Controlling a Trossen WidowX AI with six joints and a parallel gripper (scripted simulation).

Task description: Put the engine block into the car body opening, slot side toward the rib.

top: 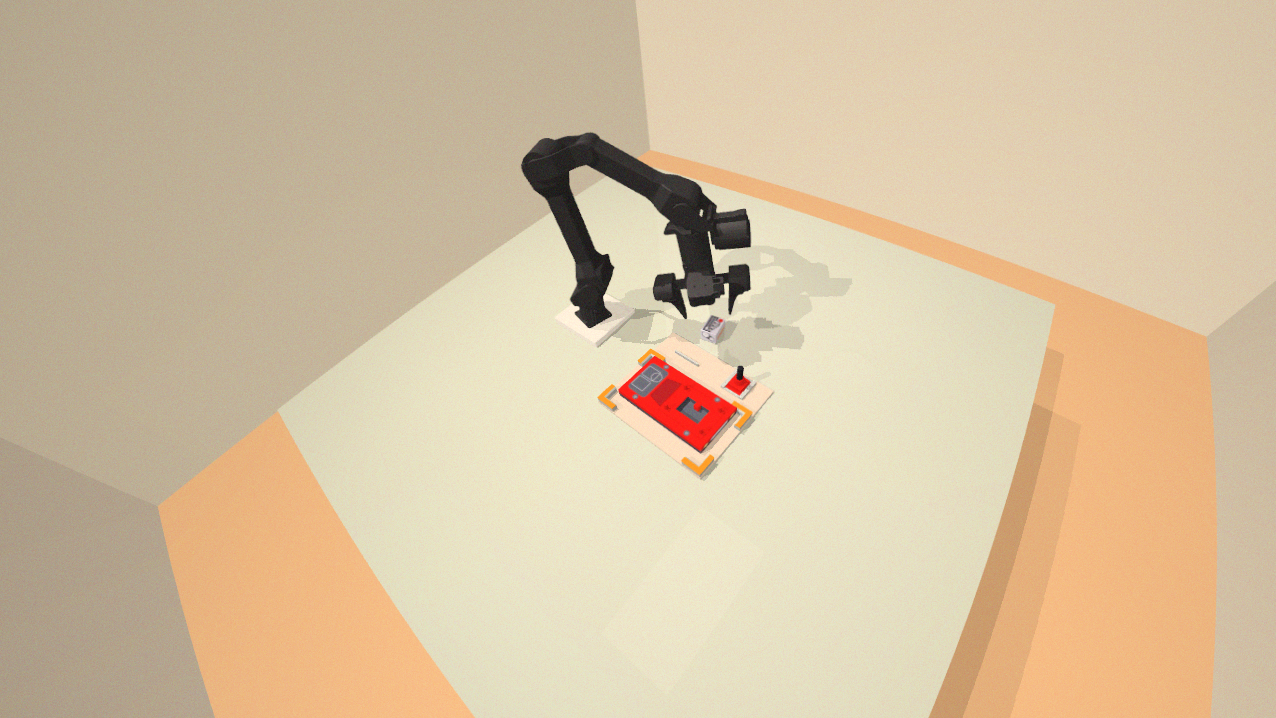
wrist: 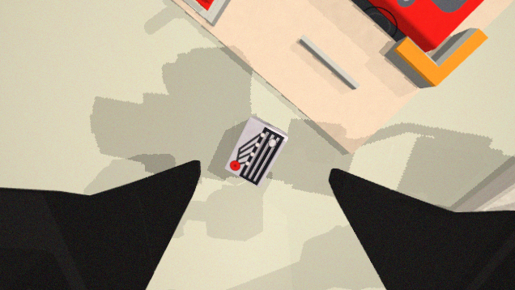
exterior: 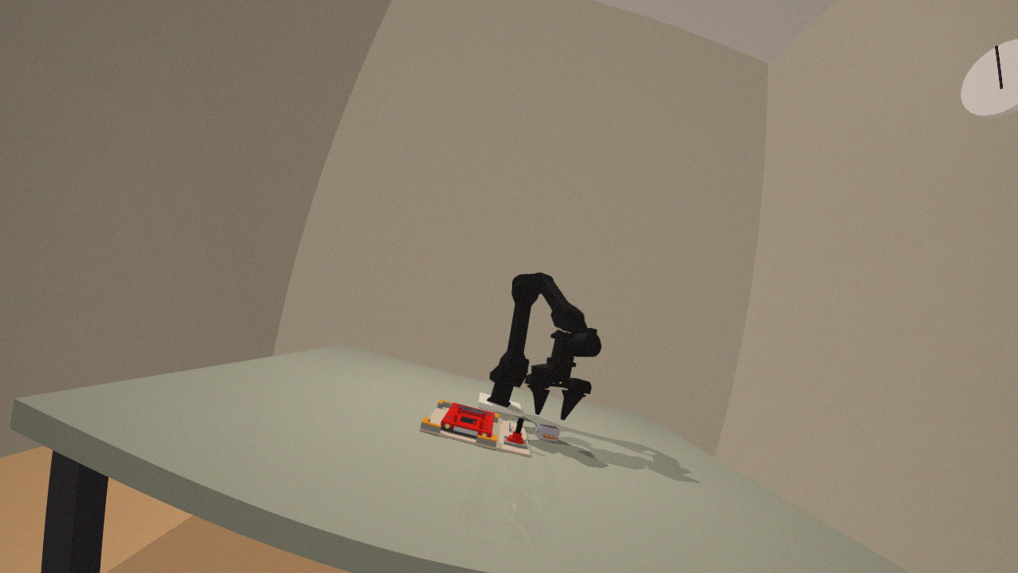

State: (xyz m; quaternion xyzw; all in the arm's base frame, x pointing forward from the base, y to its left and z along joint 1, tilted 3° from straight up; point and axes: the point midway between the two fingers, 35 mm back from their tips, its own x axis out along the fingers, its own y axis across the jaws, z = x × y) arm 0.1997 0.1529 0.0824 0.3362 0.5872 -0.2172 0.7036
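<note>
My gripper tip is now 4 cm above the engine block and 1 cm short of it.
</note>
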